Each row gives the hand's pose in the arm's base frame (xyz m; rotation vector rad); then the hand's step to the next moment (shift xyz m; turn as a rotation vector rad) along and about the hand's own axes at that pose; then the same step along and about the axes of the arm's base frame.
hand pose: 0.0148 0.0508 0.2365 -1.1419 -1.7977 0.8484
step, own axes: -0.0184 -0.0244 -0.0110 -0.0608 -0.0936 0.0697
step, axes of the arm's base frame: 0.0054 -0.0247 0.0204 -0.0820 -0.0976 0.0327
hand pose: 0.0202 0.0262 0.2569 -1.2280 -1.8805 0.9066
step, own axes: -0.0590 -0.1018 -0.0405 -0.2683 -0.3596 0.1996
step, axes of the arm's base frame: 0.0069 -0.0791 0.0958 -0.2469 -0.3955 0.1541
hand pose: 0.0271 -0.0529 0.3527 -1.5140 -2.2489 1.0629
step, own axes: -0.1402 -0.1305 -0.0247 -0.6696 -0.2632 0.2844
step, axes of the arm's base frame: -0.0173 -0.1385 0.1335 -0.0485 -0.7645 0.1086
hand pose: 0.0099 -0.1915 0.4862 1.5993 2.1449 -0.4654
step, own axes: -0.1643 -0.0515 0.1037 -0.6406 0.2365 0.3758
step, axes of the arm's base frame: 0.0052 -0.2009 -0.0025 0.4360 -0.6461 0.0078
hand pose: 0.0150 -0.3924 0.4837 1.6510 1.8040 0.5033
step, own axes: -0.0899 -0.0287 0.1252 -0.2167 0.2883 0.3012
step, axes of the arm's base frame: 0.0643 -0.1092 -0.0923 0.4187 -0.2129 0.0136
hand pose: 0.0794 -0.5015 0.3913 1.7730 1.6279 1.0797
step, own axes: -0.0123 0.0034 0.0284 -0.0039 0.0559 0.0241
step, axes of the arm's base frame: 0.0254 -0.0083 -0.0159 0.0522 -0.0092 0.0302
